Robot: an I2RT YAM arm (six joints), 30 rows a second.
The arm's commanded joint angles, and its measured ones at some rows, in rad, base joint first. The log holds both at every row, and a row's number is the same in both.
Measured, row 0:
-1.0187, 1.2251, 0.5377, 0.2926, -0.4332, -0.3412
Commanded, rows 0 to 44:
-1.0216, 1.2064, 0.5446, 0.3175, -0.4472, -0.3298
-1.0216, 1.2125, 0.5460, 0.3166, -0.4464, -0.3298
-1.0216, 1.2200, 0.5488, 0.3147, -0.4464, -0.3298
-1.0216, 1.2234, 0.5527, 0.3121, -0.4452, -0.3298
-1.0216, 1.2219, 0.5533, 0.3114, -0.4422, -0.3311
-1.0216, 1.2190, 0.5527, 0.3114, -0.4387, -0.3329
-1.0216, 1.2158, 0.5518, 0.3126, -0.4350, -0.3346
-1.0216, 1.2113, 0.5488, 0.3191, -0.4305, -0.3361
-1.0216, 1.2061, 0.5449, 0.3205, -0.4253, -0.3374
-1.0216, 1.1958, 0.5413, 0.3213, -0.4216, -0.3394
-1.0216, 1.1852, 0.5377, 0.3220, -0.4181, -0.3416
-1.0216, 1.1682, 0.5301, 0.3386, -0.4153, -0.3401
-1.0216, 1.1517, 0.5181, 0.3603, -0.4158, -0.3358
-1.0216, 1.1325, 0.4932, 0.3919, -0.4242, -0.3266
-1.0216, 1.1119, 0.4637, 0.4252, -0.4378, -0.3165
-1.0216, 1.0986, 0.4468, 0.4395, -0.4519, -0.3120
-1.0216, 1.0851, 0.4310, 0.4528, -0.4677, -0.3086
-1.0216, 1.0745, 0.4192, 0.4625, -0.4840, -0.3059
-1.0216, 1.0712, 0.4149, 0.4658, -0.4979, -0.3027
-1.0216, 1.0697, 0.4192, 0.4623, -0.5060, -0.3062
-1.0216, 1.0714, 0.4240, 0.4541, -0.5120, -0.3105
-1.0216, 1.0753, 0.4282, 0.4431, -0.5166, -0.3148
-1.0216, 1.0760, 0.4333, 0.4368, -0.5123, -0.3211
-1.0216, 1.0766, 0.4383, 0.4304, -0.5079, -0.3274
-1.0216, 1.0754, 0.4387, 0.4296, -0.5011, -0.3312
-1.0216, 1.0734, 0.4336, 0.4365, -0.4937, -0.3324
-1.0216, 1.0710, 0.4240, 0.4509, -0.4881, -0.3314
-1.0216, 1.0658, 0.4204, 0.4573, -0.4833, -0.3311
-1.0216, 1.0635, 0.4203, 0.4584, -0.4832, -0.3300
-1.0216, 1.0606, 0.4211, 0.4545, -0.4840, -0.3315
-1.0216, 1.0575, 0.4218, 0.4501, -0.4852, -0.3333
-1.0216, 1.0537, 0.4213, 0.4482, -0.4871, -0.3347
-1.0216, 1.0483, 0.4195, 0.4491, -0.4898, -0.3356
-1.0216, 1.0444, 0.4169, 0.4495, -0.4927, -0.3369
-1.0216, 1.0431, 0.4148, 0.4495, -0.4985, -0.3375
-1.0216, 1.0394, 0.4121, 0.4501, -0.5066, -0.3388
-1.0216, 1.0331, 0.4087, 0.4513, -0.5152, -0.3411
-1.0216, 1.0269, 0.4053, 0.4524, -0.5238, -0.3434
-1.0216, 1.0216, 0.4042, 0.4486, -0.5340, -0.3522
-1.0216, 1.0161, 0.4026, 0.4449, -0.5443, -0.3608
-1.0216, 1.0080, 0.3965, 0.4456, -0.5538, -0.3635
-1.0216, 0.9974, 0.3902, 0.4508, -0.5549, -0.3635
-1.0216, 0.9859, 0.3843, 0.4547, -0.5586, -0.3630
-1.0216, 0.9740, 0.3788, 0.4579, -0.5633, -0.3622
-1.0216, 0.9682, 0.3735, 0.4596, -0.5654, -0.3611
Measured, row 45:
-1.0187, 1.0208, 0.3972, 0.4320, -0.5268, -0.3471
